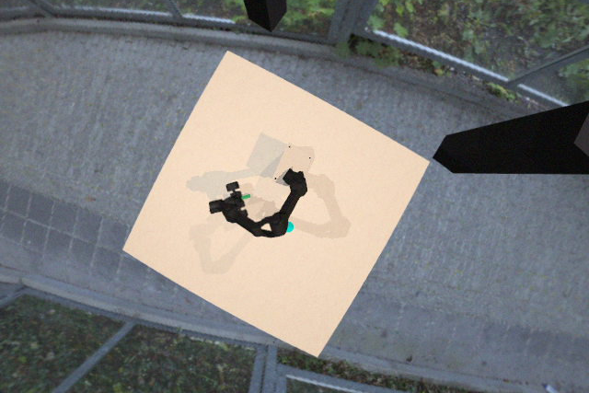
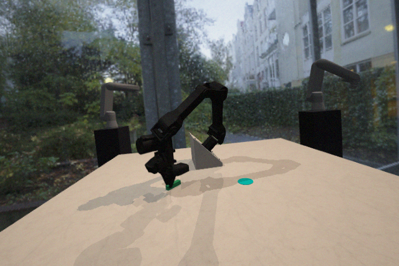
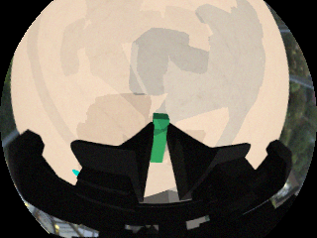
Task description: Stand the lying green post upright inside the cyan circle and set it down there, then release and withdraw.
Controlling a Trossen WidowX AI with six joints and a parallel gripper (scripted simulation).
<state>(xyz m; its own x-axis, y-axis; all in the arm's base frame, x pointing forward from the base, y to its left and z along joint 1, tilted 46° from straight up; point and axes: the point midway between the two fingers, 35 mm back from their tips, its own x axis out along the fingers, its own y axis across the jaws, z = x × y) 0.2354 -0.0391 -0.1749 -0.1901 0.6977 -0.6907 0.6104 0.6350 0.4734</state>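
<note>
My gripper tip is 30 cm to the right of the cyan circle, 2 cm past it and 1 cm above it. From my gripper tip the other things lie so: green post (2 cm behind, 1 cm to the left).
</note>
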